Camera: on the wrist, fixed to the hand. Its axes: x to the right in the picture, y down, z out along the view.
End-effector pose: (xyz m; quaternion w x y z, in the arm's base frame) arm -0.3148 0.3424 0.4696 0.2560 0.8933 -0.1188 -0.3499
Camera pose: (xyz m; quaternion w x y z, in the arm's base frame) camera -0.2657 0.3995 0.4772 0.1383 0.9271 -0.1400 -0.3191
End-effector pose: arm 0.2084 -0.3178 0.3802 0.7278 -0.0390 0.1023 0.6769
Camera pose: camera 0.2484 -0.3242 0.3163 0.7372 0.0368 0.1997 0.6445
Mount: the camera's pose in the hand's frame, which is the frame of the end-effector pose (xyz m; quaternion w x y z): 0.0091 -0.0455 -0.0598 0.9918 0.1248 0.0199 -0.0184
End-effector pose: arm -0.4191 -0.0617 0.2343 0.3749 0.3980 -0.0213 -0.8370
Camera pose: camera -0.4097 -0.0192 0.1724 0.3072 0.4586 -0.1108 -0.8265
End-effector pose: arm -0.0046 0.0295 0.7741 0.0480 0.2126 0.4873 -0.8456
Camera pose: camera -0.0073 0.1048 0.7810 0.0042 -0.2247 -0.3826 0.8961
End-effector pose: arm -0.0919 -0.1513 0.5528 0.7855 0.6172 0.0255 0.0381
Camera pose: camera -0.0868 -0.1033 0.4945 0.7022 0.7089 0.0570 0.0324
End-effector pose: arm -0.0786 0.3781 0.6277 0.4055 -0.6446 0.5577 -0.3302
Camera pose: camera -0.1091 0.3621 0.6951 0.4655 -0.5924 0.5081 -0.4174
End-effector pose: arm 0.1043 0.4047 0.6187 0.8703 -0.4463 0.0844 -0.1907
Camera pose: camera 0.0820 0.3324 0.6206 0.9136 -0.3318 0.0690 -0.2246
